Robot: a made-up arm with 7 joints.
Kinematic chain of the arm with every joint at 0, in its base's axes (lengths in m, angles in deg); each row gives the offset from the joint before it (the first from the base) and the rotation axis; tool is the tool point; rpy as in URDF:
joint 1: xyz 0 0 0.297 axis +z
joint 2: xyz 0 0 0 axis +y
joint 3: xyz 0 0 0.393 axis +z
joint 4: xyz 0.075 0 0 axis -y
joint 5: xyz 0.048 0 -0.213 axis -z
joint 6: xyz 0 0 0 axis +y
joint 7: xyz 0.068 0 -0.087 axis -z
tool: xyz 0 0 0 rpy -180 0 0
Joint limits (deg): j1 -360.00..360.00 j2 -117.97..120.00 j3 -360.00..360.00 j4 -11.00..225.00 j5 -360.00..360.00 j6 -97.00..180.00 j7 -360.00..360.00
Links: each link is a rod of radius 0.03 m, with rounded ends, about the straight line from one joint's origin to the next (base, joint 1, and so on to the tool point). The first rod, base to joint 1, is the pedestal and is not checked.
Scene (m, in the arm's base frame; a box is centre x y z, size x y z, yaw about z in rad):
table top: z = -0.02
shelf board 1: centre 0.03 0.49 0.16 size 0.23 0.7 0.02 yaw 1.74
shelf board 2: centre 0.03 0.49 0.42 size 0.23 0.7 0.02 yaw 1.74
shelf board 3: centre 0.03 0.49 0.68 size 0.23 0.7 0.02 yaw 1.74
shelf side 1: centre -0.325 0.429 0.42 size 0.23 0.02 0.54 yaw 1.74
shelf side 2: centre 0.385 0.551 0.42 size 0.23 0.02 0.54 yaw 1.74
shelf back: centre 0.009 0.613 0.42 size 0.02 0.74 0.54 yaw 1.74
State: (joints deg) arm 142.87 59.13 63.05 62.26 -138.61 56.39 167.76
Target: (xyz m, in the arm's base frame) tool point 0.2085 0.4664 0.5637
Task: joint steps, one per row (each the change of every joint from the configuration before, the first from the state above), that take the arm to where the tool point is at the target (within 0.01 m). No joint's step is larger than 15 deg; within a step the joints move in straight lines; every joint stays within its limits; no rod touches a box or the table.
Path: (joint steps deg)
1: -1.33 -13.36 -2.10 -2.64 0.78 -4.18 -4.19
2: -1.33 -13.35 -2.10 -2.64 0.79 -4.18 -4.19
3: -1.33 -13.36 -2.11 -2.64 0.78 -4.18 -4.19
4: -1.33 -13.35 -2.10 -2.64 0.78 -4.18 -4.19
5: -1.33 -13.36 -2.10 -2.64 0.78 -4.18 -4.19
6: -1.33 -13.36 -2.10 -2.64 0.79 -4.17 -4.19
7: -1.33 -13.35 -2.11 -2.64 0.78 -4.18 -4.19
8: -14.82 6.77 -10.35 1.33 0.92 8.67 5.86
9: -14.81 6.77 -10.36 1.33 0.93 8.68 5.87
10: -14.82 6.77 -10.35 1.33 0.92 8.67 5.87
11: -14.81 6.76 -10.35 1.33 0.93 8.67 5.86
12: -14.82 6.77 -10.36 1.33 0.92 8.68 5.87
13: 3.98 9.92 3.99 13.95 -2.69 0.83 0.00
14: 3.98 9.91 3.99 13.95 -2.70 0.84 0.00

